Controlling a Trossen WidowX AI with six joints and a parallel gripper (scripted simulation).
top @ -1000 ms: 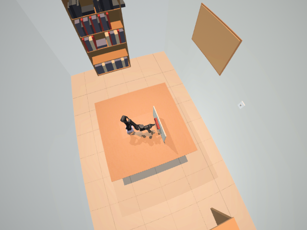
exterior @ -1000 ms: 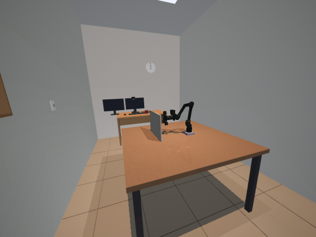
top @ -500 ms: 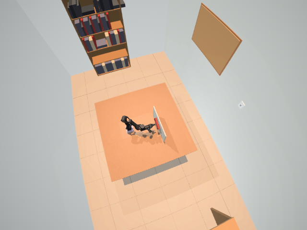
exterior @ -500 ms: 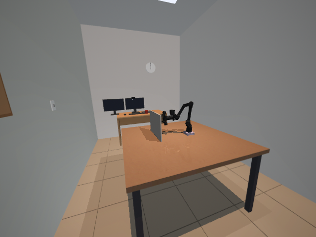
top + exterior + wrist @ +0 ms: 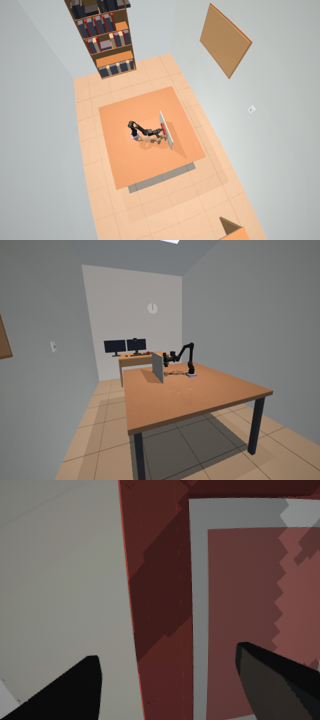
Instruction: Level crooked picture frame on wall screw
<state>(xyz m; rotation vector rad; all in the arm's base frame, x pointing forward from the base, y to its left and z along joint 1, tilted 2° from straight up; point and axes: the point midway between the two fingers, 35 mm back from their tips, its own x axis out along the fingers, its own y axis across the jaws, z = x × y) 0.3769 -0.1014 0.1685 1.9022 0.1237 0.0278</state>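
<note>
My gripper tip is now 1 cm short of the red picture frame, 2 cm to the right of it and 5 cm above it. From my gripper tip the other things lie so: grey wall panel 3 cm ahead, 1 cm to the left, 6 cm below.
</note>
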